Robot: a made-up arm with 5 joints.
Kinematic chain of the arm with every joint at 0, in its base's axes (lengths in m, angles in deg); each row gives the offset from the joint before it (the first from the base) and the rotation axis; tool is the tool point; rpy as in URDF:
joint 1: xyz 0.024 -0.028 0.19 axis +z
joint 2: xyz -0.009 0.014 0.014 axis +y
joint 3: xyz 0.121 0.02 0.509 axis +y
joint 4: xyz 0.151 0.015 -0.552 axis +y
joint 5: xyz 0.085 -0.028 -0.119 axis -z
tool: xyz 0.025 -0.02 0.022 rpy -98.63 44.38 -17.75
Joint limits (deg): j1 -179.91..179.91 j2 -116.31..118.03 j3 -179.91..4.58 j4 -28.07..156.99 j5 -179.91..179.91
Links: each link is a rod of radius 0.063 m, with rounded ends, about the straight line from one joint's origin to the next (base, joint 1, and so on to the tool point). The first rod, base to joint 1, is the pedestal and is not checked.
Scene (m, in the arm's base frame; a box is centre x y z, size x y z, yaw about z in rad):
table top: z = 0
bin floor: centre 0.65 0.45 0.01 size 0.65 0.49 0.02 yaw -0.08
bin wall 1: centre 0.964 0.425 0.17 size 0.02 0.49 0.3 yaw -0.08
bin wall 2: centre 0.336 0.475 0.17 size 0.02 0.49 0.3 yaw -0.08
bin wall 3: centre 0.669 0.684 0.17 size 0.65 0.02 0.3 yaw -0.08
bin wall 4: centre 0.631 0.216 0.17 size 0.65 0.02 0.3 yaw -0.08
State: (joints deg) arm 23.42 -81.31 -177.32 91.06 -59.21
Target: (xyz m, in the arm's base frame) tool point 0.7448 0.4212 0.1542
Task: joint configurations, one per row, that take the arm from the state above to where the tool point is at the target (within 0.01 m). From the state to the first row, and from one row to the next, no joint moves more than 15 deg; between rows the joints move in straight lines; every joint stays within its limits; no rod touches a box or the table.
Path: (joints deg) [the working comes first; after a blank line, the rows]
Joints at the target: 29.77 31.54 -78.02 102.43 -58.73
Straight joint move there: clear.

1: 24.21 -67.20 -164.91 92.48 -59.15
2: 25.01 -53.10 -152.50 93.90 -59.09
3: 25.80 -38.99 -140.08 95.32 -59.03
4: 26.60 -24.88 -127.67 96.74 -58.97
5: 27.39 -10.78 -115.26 98.17 -58.91
6: 28.18 3.33 -102.85 99.59 -58.85
7: 28.98 17.44 -90.43 101.01 -58.79
8: 29.77 31.54 -78.02 102.43 -58.73

